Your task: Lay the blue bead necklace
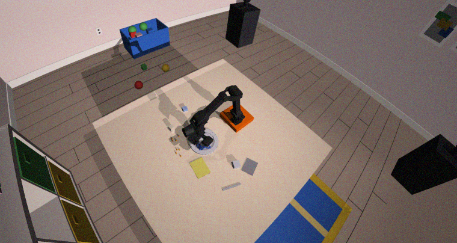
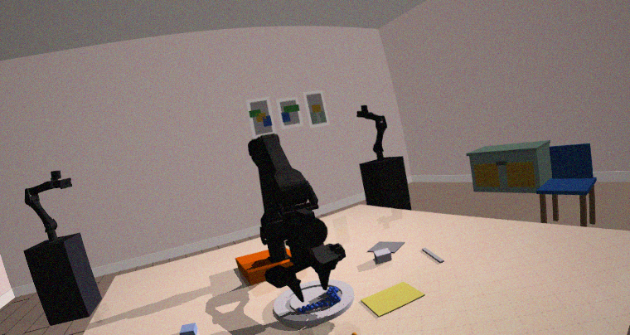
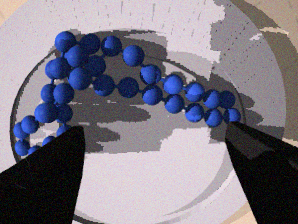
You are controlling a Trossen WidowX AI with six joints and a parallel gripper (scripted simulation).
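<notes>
The round bead board is 3 cm below my gripper tip, 3 cm behind it and 1 cm to the left of it. Also, from my gripper tip: yellow sheet: 15 cm to the left, 10 cm ahead, 3 cm below; small grey block: 27 cm to the left, 11 cm behind, 2 cm below; pale cube: 20 cm to the right, 10 cm ahead, 2 cm below.
</notes>
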